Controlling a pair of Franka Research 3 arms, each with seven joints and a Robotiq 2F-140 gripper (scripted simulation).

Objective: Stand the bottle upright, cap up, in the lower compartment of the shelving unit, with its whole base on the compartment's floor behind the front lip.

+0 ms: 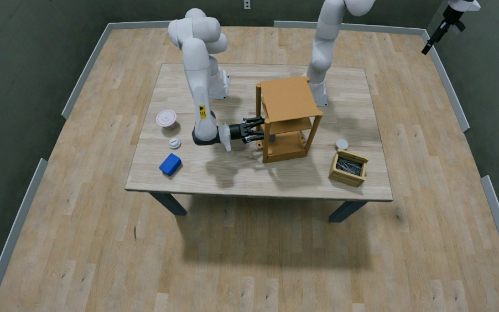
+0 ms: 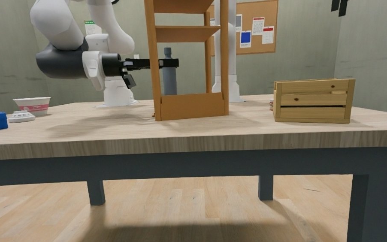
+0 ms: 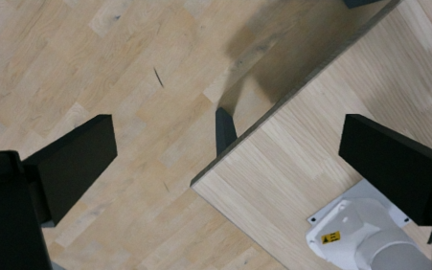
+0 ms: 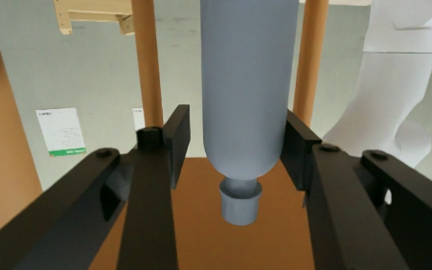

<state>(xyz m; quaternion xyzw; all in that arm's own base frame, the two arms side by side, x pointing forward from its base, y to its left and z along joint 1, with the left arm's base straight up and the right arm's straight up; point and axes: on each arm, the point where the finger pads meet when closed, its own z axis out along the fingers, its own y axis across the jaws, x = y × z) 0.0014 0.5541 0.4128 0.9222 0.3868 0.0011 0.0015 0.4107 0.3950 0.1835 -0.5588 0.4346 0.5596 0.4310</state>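
The blue-grey bottle lies 10 mm below my right hand. Also, from my right hand: blue box: 530 mm to the right, 190 mm ahead, 160 mm below; orange-brown shelving unit: 60 mm to the left, 20 mm behind, 10 mm above.
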